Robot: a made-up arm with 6 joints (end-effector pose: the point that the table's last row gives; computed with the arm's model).
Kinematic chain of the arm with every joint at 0, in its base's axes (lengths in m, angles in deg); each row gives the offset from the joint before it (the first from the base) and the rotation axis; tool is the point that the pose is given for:
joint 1: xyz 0 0 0.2 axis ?
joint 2: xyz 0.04 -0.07 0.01 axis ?
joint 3: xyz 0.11 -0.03 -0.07 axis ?
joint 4: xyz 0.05 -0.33 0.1 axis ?
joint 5: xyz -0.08 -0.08 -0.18 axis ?
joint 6: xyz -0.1 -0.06 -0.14 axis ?
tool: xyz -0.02 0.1 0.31
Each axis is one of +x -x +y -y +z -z.
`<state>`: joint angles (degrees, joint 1 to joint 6).
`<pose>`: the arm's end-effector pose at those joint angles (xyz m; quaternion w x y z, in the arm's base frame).
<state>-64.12 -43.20 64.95 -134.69 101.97 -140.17</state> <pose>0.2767 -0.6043 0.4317 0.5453 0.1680 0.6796 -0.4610</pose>
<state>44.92 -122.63 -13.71 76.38 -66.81 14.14</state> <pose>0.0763 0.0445 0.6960 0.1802 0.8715 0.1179 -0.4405</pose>
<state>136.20 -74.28 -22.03 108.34 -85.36 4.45</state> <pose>0.2614 0.5136 0.5711 0.6186 0.0081 0.6170 -0.4863</pose>
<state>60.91 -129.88 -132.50 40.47 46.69 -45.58</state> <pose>0.6542 -0.4238 0.2392 0.6481 0.5249 0.0642 0.5481</pose>
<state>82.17 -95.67 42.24 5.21 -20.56 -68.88</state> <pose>-0.1272 -0.2541 0.6388 0.2450 0.5517 0.5785 -0.5486</pose>
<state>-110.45 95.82 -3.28 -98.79 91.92 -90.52</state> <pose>-0.1106 -0.3379 0.3326 0.8219 -0.0171 -0.1119 0.5583</pose>
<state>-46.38 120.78 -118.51 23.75 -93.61 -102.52</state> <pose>0.1577 0.3069 0.9663 0.2050 -0.2939 0.4037 0.8418</pose>
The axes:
joint 1: +z
joint 2: +x
joint 3: -x
joint 4: +z
joint 5: +x
joint 6: +y

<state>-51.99 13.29 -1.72 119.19 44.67 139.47</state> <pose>-0.3017 -0.2416 -0.2671 0.1806 -0.4106 0.7435 0.4960</pose>
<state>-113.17 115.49 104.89 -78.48 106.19 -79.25</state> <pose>0.1003 -0.1615 0.2276 0.6168 0.3868 0.5392 0.4234</pose>
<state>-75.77 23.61 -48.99 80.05 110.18 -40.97</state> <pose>-0.1468 -0.3451 -0.6045 0.2292 0.8573 -0.4129 0.2049</pose>
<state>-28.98 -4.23 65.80 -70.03 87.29 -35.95</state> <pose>-0.1565 -0.0851 0.1633 0.5413 -0.1170 -0.7806 -0.2899</pose>
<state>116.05 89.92 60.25 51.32 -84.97 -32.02</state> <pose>0.4351 0.1533 -0.2077 0.0647 0.3052 -0.5885 0.7459</pose>
